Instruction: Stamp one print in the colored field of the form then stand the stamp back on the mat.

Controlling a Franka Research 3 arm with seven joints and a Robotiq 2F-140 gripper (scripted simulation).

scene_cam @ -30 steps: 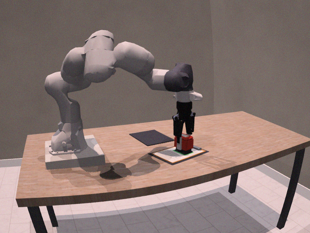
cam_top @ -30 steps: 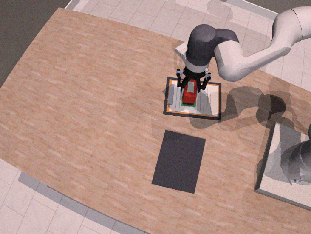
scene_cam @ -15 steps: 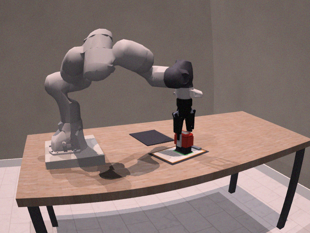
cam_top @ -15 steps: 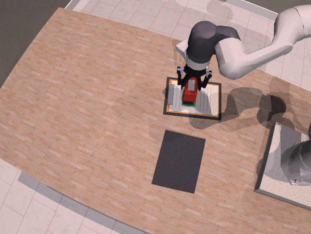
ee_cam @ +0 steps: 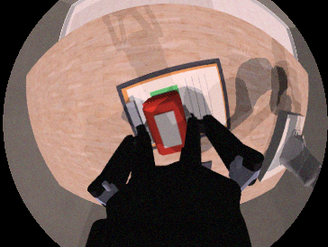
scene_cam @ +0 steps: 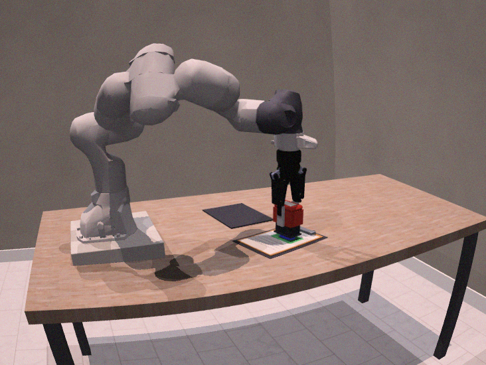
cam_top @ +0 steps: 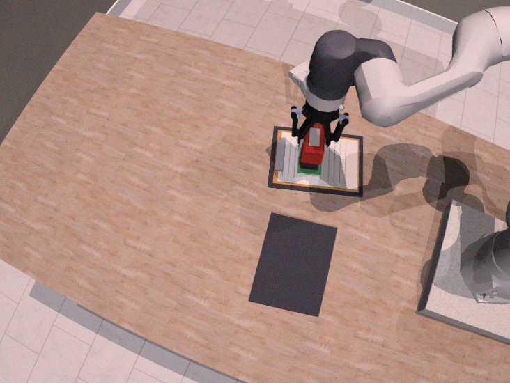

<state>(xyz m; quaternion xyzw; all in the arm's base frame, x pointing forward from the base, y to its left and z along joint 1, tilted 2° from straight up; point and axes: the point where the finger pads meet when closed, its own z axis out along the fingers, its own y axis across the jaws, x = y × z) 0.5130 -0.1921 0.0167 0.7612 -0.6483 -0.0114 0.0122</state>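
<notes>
Now: the dark mat 29 cm to the left of my hand, 8 cm below it and 3 cm behind it. The rest, counted from my hand: clipboard 8 cm below, 1 cm behind; then red stamp 2 cm below.
</notes>
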